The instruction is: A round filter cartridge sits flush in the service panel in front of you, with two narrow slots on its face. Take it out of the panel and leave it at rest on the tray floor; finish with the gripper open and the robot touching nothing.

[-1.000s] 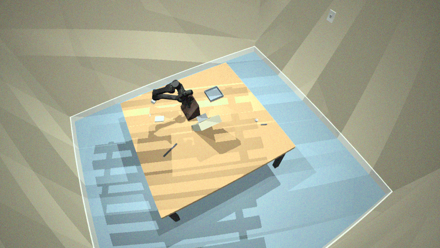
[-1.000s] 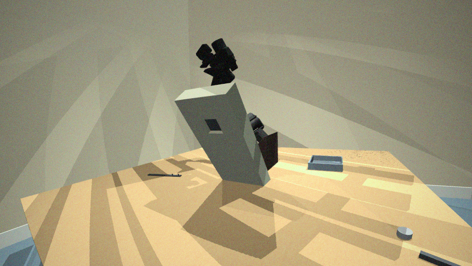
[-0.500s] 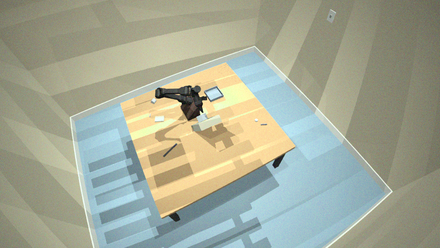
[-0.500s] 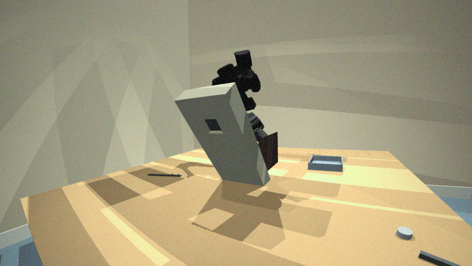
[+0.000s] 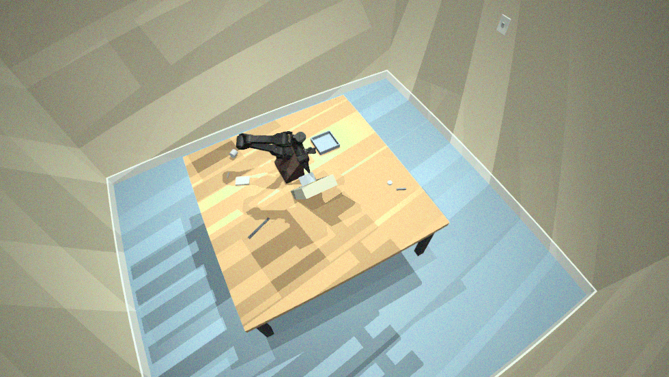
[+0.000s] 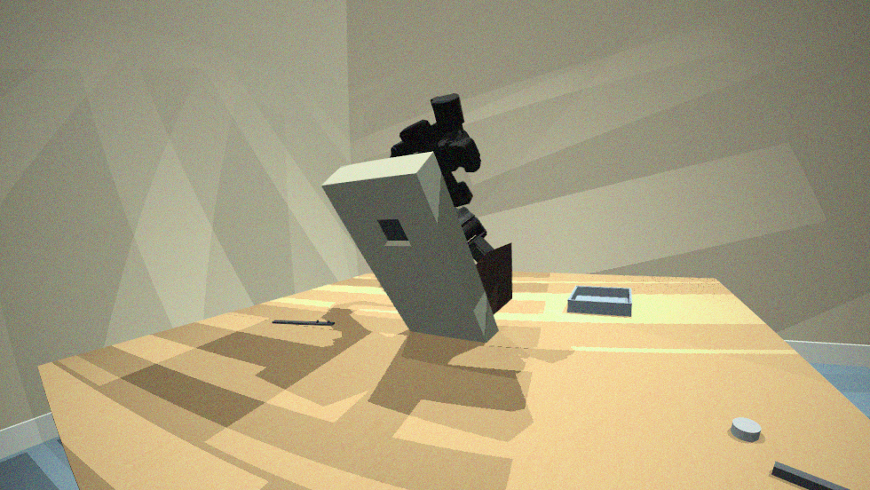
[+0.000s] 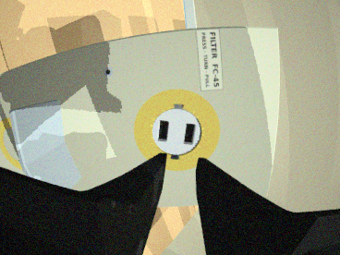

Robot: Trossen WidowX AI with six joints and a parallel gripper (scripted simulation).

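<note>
Now: gripper tip 6 cm short of the white round filter cartridge and 4 cm above it. From my gripper tip the other things lie so: blue-grey tray: 38 cm behind, 29 cm to the left, 29 cm below; then grey service panel: 1 cm ahead, 12 cm below; then short dark bar: 19 cm ahead, 52 cm to the left, 29 cm below.
</note>
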